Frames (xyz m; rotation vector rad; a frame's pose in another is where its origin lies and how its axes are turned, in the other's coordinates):
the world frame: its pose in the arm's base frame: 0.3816 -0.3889 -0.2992 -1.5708 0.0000 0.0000
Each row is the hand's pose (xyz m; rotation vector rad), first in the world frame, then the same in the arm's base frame.
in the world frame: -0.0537 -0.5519 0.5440 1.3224 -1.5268 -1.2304
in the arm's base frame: 0.3279 0.1551 0.2527 0.2247 -1.7448 0.1876
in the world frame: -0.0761 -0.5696 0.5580 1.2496 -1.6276 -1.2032
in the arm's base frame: 0.3055 0.1691 0.2704 0.1884 -1.8047 0.2706
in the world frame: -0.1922 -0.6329 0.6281 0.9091 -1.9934 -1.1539
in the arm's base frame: 0.1894 0.2392 0.3337 0.0353 -2.0758 0.5537
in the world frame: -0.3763 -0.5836 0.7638 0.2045 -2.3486 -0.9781
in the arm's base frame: 0.0053 0.3749 0.2844 -0.4094 -2.3894 0.9844
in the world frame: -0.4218 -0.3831 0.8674 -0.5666 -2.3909 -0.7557
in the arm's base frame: -0.0402 0.4785 0.0839 -1.0621 -2.5298 1.3147
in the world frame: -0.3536 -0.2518 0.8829 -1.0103 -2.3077 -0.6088
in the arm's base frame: 0.0280 0.4940 -0.0474 1.3732 2.2997 -1.3396
